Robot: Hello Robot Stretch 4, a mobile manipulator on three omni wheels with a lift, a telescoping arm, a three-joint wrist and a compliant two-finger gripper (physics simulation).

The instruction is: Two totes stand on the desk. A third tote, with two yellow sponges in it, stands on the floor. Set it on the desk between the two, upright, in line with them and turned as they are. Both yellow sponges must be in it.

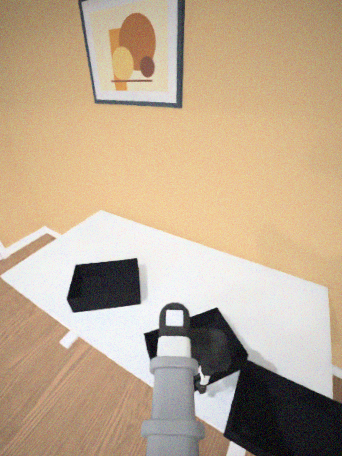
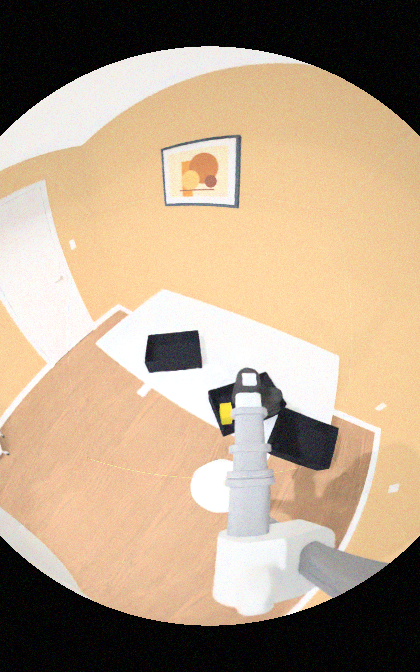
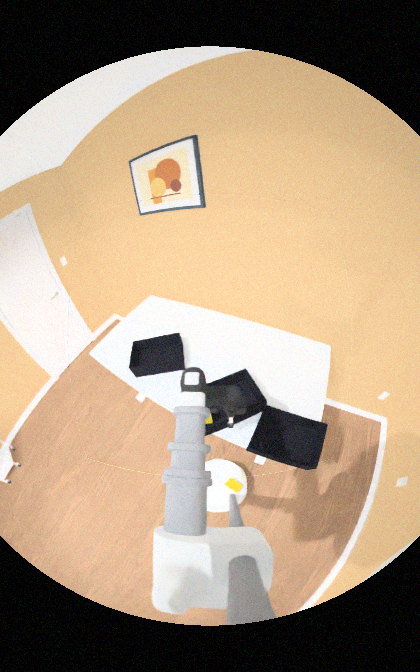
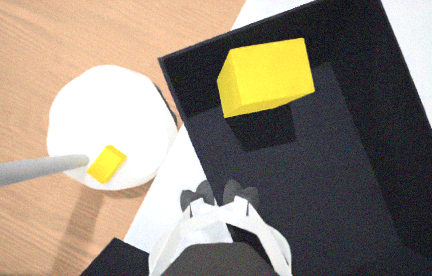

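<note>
The middle black tote (image 1: pixel 214 320) (image 2: pixel 216 398) (image 3: pixel 253 392) (image 4: pixel 310 200) is turned askew to the left tote (image 1: pixel 107 285) (image 2: pixel 175 350) (image 3: pixel 157 355). One corner reaches past the desk's front edge, and another meets or overlaps the right tote (image 1: pixel 290 410) (image 2: pixel 305 440) (image 3: pixel 290 437) (image 4: pixel 112 260). Whether it is tilted is unclear. One yellow sponge (image 4: pixel 270 75) (image 2: pixel 226 413) (image 3: pixel 208 418) is in it, near one end. The other sponge (image 3: pixel 234 485) (image 4: pixel 106 164) lies outside, on a white round base. My gripper (image 4: pixel 219 194) (image 1: pixel 201 386) (image 3: pixel 230 422) is shut on the middle tote's near wall.
The white round base (image 2: pixel 207 485) (image 3: pixel 218 472) (image 4: pixel 102 110) stands on the floor before the white desk (image 1: pixel 240 280) (image 2: pixel 270 340) (image 3: pixel 250 345). A grey pole (image 4: pixel 40 167) (image 3: pixel 235 510) reaches it. A wall stands behind the desk. My arm hides part of the middle tote.
</note>
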